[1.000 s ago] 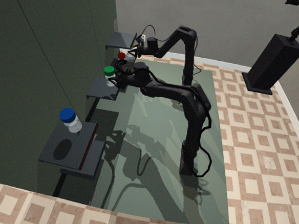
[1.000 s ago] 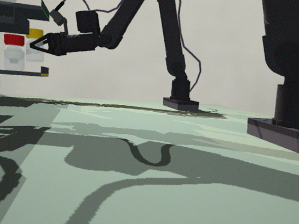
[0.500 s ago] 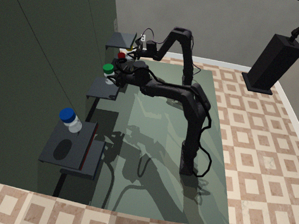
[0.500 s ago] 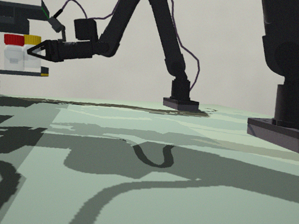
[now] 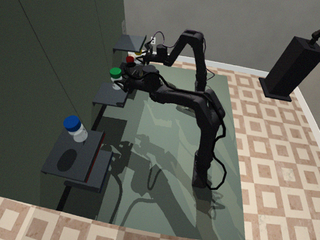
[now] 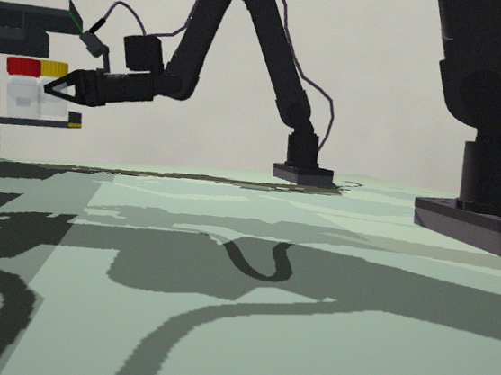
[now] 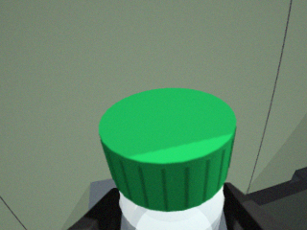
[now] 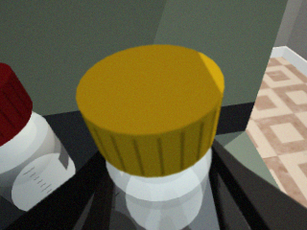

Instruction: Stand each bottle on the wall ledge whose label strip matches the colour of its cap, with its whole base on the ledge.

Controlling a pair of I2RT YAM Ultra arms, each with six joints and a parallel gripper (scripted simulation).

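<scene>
Right now my right hand is 1 cm short of the green-capped bottle, 44 cm to the right of it and 14 cm below it. From my right hand the other things lie so: blue-capped bottle: 5 cm ahead, 78 cm to the left, 18 cm above; red-capped bottle: 3 cm ahead, 10 cm to the left, 1 cm below; yellow-capped bottle: right at my right hand.
</scene>
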